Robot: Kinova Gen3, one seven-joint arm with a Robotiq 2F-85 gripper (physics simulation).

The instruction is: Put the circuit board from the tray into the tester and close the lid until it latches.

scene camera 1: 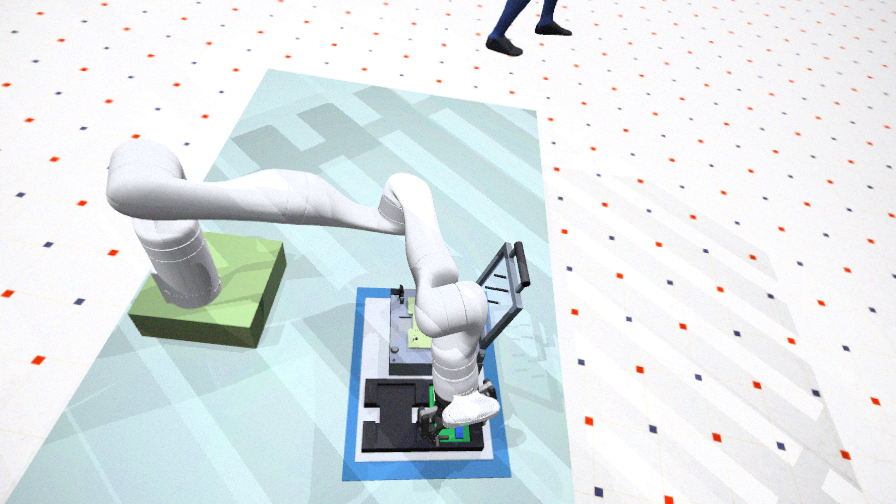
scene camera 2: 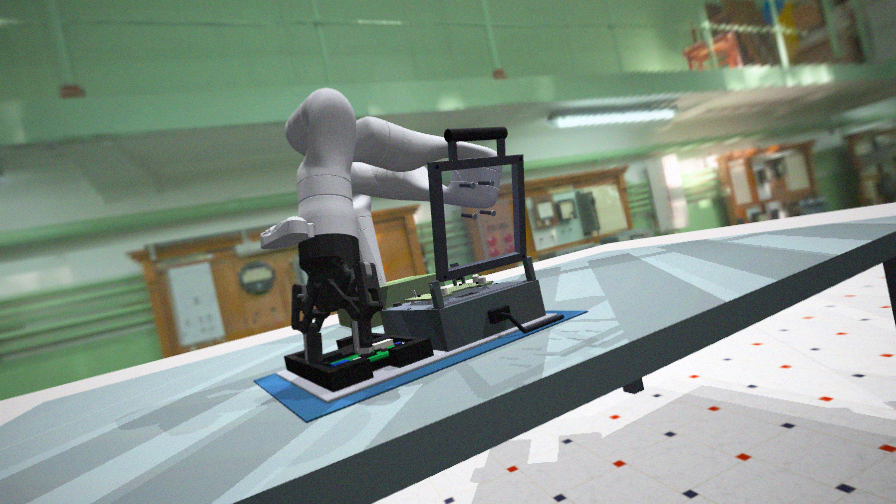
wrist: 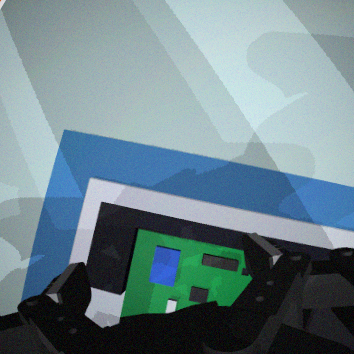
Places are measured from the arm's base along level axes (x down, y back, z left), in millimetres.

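Pixels of known places: gripper, between the fingertips: (scene camera 1: pixel 459 431) (scene camera 2: pixel 337 358) (wrist: pixel 166 265); arm's base, origin of its link: (scene camera 1: pixel 196 289).
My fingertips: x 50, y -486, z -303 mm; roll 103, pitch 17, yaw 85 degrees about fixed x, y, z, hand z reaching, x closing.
Ahead of a thing's pixels: the offset from my fingertips to its top centre. "pt": to the spot under its first point. Level surfaces: height alone.
The green circuit board {dx +4, dy +12, dz +40 mm} (scene camera 1: pixel 465 436) (scene camera 2: pixel 379 356) (wrist: pixel 187 272) lies flat in one side of the black tray (scene camera 1: pixel 382 446) (scene camera 2: pixel 349 378) (wrist: pixel 111 255), partly hidden by the gripper. My gripper (scene camera 1: pixel 459 410) (scene camera 2: pixel 338 352) (wrist: pixel 166 265) is open and low over the tray, pointing down. In the wrist view one finger is beyond the board's left edge and the other covers part of its right edge. The grey tester (scene camera 1: pixel 410 368) (scene camera 2: pixel 466 325) stands beside the tray, partly hidden by the arm in scene camera 1. Its framed lid (scene camera 1: pixel 501 327) (scene camera 2: pixel 436 219) stands upright, open, with a black handle {dx -244, dy -108, dz +202 mm} (scene camera 1: pixel 521 264) (scene camera 2: pixel 476 134) on top.
A pale yellow-green plate {dx -50, dy +33, dz +218 mm} (scene camera 1: pixel 418 339) sits on the tester. A black lever {pt dx +29, dy -84, dz +251 mm} (scene camera 2: pixel 532 325) sticks out from the tester's side. Tray and tester stand on a white and blue mat {dx +29 mm} (scene camera 1: pixel 426 471) (scene camera 2: pixel 307 410) (wrist: pixel 140 155). The arm's green base block (scene camera 1: pixel 247 275) stands at the left. A person's legs (scene camera 1: pixel 515 15) show beyond the table.
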